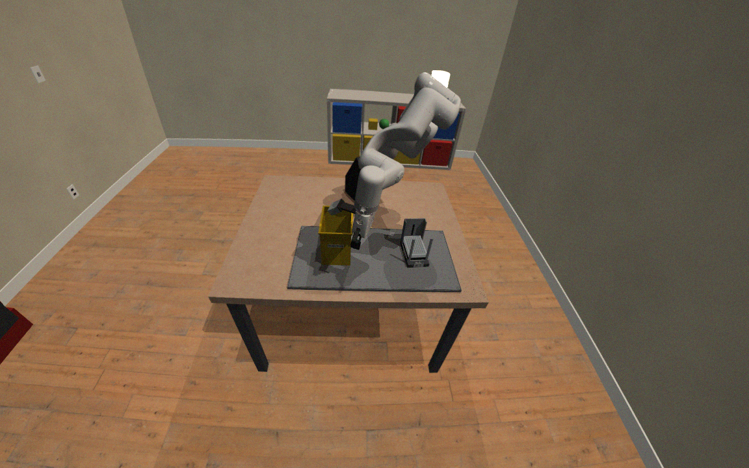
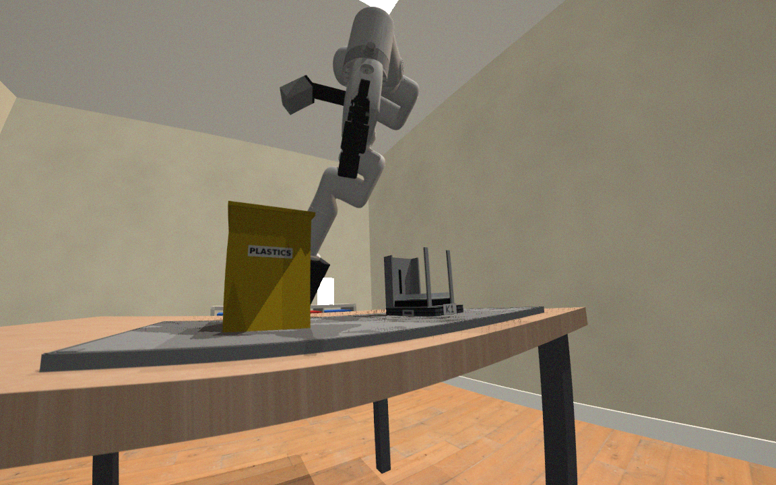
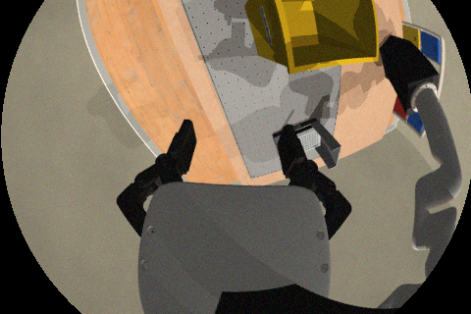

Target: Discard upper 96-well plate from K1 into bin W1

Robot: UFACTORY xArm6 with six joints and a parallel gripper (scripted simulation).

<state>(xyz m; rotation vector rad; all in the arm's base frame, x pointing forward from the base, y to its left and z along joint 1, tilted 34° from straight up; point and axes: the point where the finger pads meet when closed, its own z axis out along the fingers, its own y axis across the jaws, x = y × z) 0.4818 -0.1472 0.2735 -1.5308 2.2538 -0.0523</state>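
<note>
Right now the 96-well plate is 18 cm behind my hand, 25 cm to the left of it and 20 cm below it. Also, from my hand: yellow plastics bin W1: 17 cm behind, 10 cm to the right, 15 cm below.
</note>
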